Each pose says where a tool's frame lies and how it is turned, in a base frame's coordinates. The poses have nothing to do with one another.
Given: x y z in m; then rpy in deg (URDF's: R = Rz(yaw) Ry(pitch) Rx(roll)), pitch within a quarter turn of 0, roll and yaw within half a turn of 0.
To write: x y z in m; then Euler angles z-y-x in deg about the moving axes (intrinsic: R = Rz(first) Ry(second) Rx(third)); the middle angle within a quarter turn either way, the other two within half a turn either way. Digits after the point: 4 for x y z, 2 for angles.
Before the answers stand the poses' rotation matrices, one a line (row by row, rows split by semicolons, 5 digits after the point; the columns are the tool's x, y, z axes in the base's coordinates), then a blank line. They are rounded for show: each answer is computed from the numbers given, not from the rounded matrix.
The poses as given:
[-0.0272, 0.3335, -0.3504, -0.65, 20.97, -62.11]
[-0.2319, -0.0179, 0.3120, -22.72, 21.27, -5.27]
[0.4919, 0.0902, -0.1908, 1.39, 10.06, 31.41]
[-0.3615, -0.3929, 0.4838, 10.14, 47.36, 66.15]
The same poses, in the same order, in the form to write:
0.43679 0.88189 0.17742; -0.82531 0.47133 -0.31098; -0.35788 -0.01059 0.93371
0.92794 -0.05480 0.36867; -0.08559 0.93137 0.35386; -0.36276 -0.35992 0.85957
0.84034 -0.51739 0.16168; 0.51315 0.85542 0.07031; -0.17468 0.02388 0.98434
0.27390 -0.84796 0.45382; 0.61955 0.51648 0.59111; -0.73562 0.11926 0.66681

[-0.0272, 0.3335, -0.3504, -62.11, 20.97, -0.65]
[-0.2319, -0.0179, 0.3120, -5.27, 21.27, -22.72]
[0.4919, 0.0902, -0.1908, 31.41, 10.06, 1.39]
[-0.3615, -0.3929, 0.4838, 66.15, 47.36, 10.14]

